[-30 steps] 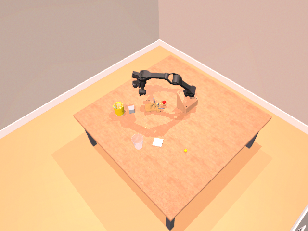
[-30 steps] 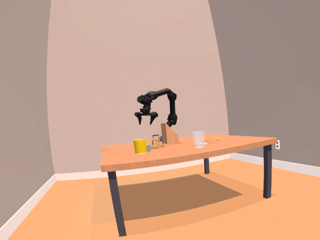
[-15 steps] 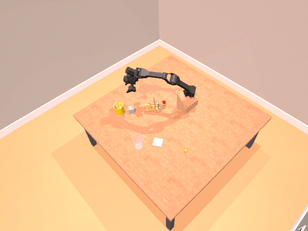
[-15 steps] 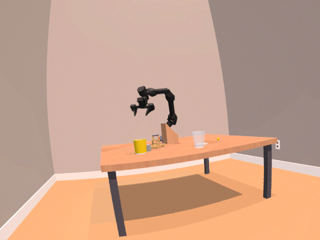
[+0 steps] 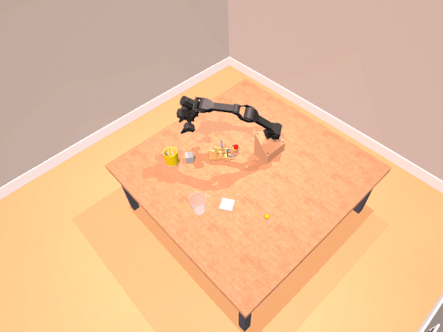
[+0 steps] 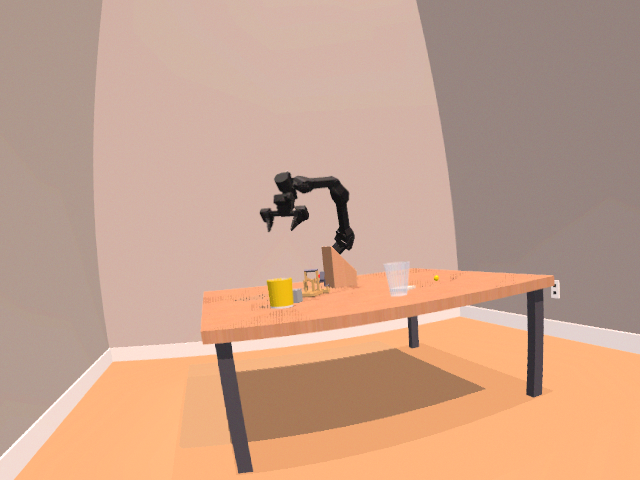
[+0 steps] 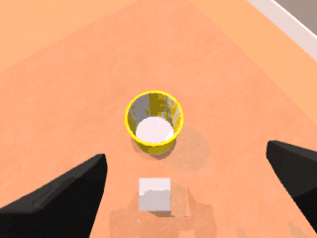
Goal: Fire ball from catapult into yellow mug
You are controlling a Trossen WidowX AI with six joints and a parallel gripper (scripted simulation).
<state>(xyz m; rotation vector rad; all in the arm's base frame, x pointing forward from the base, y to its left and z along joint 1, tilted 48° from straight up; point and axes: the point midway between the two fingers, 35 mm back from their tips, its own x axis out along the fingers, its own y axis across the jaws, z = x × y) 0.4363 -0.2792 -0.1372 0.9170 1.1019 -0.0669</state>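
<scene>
Now: the red ball 27 cm behind my gripper tip, 19 cm to the left of it and 21 cm below it. From my gripper tip the other things lie so: yellow mug: 9 cm ahead, 3 cm to the right, 25 cm below; grey cube: 1 cm behind, 3 cm to the left, 25 cm below; wooden catapult: 21 cm behind, 17 cm to the left, 22 cm below.
</scene>
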